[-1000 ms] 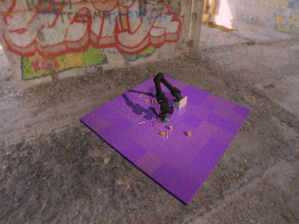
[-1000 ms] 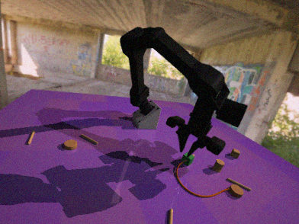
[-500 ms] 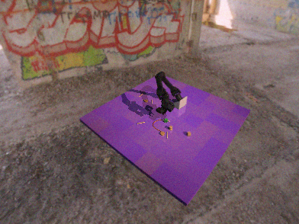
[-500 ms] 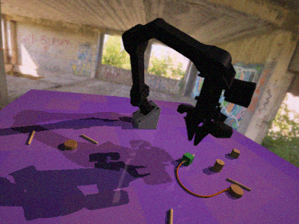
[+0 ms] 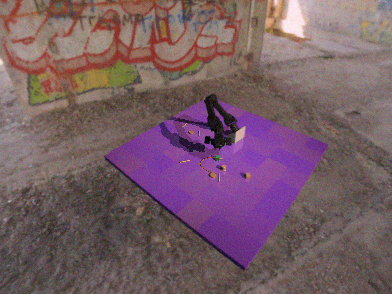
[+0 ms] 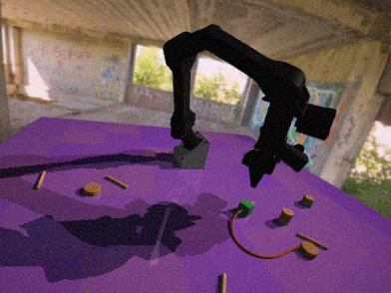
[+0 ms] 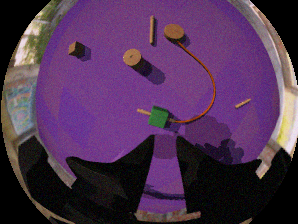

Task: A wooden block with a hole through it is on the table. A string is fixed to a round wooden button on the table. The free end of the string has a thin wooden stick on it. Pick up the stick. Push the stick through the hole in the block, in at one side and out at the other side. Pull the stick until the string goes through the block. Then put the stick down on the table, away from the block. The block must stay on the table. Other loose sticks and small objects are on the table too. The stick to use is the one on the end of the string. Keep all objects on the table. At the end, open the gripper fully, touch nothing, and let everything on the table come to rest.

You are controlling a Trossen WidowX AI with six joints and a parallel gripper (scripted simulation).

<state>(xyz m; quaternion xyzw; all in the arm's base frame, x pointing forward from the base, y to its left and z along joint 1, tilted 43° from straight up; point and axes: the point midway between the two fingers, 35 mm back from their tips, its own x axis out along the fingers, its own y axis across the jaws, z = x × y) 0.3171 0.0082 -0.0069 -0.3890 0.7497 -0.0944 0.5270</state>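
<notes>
My gripper tip is now 80 mm above the green cube and 10 mm to the right of it. From my gripper tip the other things lie so: thin wooden stick (80 mm below, 10 mm to the right).
</notes>
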